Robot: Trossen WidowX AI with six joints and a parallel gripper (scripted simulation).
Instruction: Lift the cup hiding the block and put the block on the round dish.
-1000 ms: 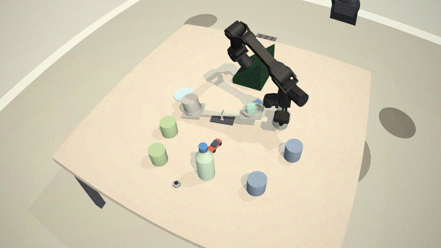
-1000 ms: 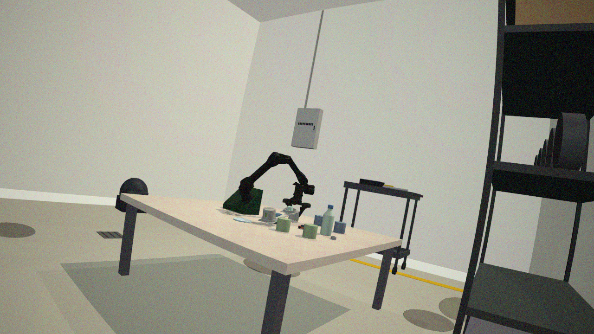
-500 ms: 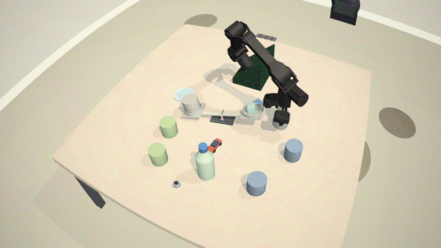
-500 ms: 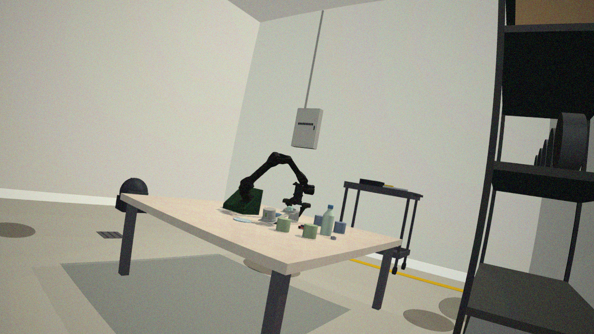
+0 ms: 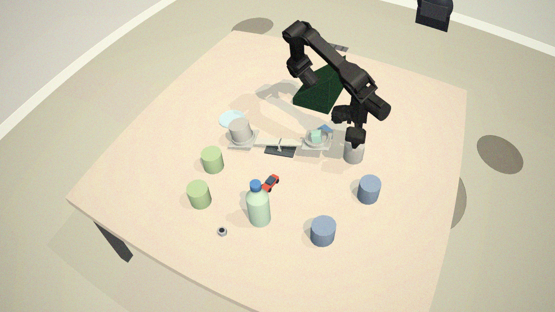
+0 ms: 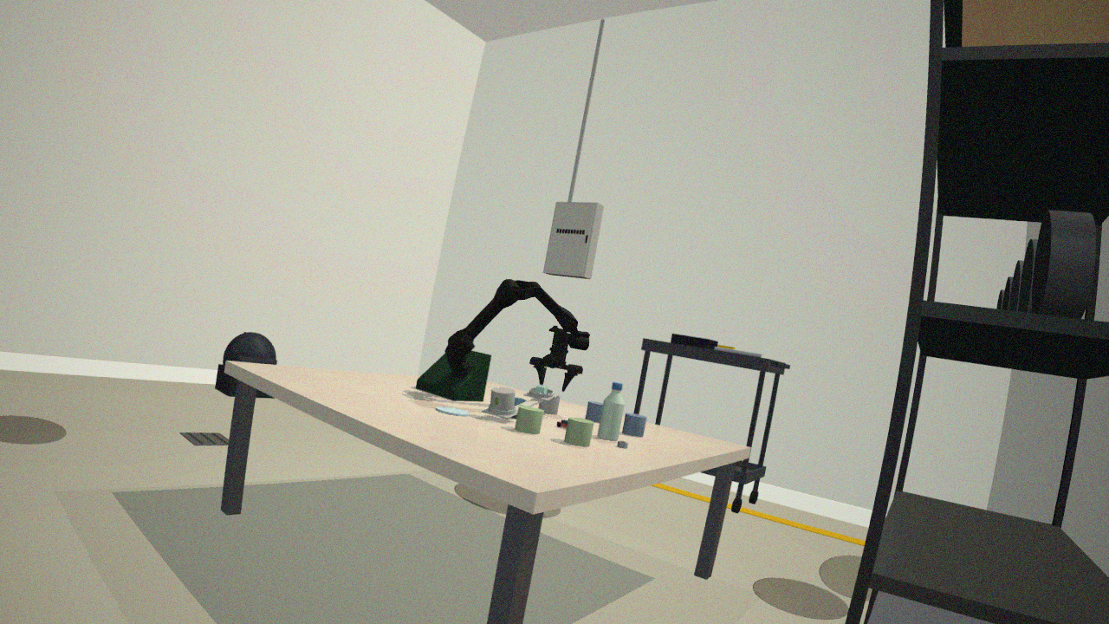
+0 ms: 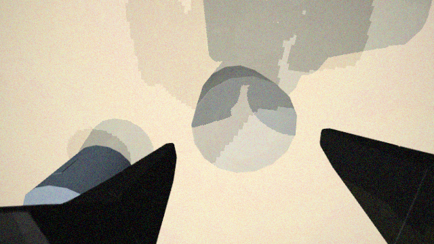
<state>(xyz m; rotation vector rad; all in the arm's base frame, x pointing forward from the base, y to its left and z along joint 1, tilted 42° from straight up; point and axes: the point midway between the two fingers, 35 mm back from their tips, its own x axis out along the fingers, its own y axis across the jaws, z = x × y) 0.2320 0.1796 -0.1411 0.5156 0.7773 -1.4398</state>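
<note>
My gripper tip is now 480 mm to the left of the round dish, 80 mm above it and 20 mm past it. The rest, counted from my gripper tip: light blue box 130 mm to the right, 70 mm below, 40 mm behind; then red toy car 210 mm to the right, 210 mm ahead, 70 mm below; then balance 240 mm to the right, 60 mm below, 60 mm ahead.
</note>
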